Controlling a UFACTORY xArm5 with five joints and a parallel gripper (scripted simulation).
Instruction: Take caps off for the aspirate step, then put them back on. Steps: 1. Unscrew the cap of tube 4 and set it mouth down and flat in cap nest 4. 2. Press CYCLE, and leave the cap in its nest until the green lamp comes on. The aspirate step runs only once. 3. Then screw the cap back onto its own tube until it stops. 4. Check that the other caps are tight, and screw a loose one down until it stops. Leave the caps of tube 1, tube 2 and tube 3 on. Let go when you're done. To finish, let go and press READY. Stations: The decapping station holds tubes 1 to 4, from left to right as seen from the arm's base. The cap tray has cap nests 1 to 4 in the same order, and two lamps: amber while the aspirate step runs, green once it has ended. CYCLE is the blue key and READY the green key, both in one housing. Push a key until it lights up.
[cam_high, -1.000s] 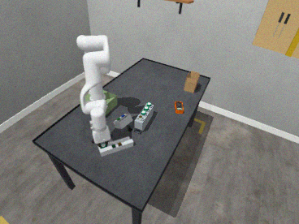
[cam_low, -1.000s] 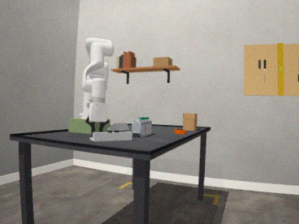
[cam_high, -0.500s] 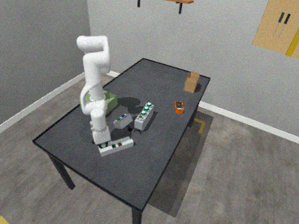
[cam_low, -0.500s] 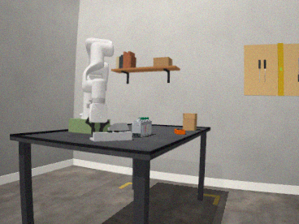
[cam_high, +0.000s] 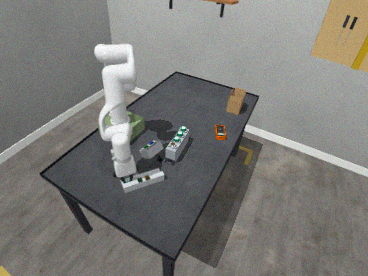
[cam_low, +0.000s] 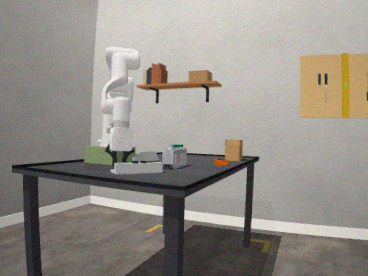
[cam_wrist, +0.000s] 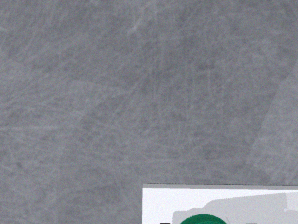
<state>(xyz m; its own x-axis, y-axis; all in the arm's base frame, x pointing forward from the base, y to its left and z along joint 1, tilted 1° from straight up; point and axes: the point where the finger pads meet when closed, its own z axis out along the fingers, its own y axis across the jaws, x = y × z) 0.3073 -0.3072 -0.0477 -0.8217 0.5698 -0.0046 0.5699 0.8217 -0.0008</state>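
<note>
The green ready key is 4 cm behind my hand, 23 cm to the left of it and 2 cm above it. The rest, counted from my hand: blue cycle key 4 cm behind, 27 cm to the left, 2 cm above; then cardboard box 25 cm ahead, 103 cm to the left, 2 cm above; then key housing 2 cm behind, 25 cm to the left, 1 cm above.
</note>
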